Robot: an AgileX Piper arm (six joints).
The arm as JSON. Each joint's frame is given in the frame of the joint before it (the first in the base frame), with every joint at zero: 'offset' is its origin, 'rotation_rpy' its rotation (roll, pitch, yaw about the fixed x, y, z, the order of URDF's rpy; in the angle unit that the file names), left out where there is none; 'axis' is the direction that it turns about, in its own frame. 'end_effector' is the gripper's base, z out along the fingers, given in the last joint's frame.
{
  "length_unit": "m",
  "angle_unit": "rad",
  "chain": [
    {
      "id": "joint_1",
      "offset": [
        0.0,
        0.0,
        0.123
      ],
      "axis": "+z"
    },
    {
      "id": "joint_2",
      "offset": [
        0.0,
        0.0,
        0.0
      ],
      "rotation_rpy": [
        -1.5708,
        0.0,
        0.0
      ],
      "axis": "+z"
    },
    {
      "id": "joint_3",
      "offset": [
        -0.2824,
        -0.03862,
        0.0
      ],
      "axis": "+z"
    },
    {
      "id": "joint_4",
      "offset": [
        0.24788,
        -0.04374,
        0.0
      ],
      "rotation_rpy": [
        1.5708,
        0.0,
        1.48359
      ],
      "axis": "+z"
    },
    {
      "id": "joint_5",
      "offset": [
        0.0,
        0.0,
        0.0
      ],
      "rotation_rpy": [
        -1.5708,
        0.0,
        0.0
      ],
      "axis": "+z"
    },
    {
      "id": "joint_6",
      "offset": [
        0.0,
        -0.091,
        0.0
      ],
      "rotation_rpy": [
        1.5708,
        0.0,
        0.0
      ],
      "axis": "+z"
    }
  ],
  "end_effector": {
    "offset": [
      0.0,
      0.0,
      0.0
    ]
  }
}
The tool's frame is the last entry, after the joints.
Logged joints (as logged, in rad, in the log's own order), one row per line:
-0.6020 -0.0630 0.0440 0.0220 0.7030 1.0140
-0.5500 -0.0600 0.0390 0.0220 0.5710 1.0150
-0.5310 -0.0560 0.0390 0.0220 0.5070 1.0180
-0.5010 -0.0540 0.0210 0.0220 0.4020 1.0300
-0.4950 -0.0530 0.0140 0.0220 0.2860 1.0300
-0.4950 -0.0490 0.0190 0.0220 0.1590 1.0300
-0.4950 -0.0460 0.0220 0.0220 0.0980 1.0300
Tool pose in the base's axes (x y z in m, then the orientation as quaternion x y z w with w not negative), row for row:
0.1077 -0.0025 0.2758 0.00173 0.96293 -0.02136 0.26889
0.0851 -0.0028 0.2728 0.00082 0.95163 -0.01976 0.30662
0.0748 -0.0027 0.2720 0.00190 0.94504 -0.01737 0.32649
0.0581 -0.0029 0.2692 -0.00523 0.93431 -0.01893 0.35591
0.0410 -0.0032 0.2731 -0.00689 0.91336 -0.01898 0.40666
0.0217 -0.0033 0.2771 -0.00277 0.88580 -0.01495 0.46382
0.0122 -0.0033 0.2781 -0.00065 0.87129 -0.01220 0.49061
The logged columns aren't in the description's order. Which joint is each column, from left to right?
Columns, left to right: joint_3, joint_4, joint_6, joint_1, joint_2, joint_5.
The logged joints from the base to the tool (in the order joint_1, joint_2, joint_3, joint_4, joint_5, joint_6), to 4 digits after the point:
0.0220 0.7030 -0.6020 -0.0630 1.0140 0.0440
0.0220 0.5710 -0.5500 -0.0600 1.0150 0.0390
0.0220 0.5070 -0.5310 -0.0560 1.0180 0.0390
0.0220 0.4020 -0.5010 -0.0540 1.0300 0.0210
0.0220 0.2860 -0.4950 -0.0530 1.0300 0.0140
0.0220 0.1590 -0.4950 -0.0490 1.0300 0.0190
0.0220 0.0980 -0.4950 -0.0460 1.0300 0.0220

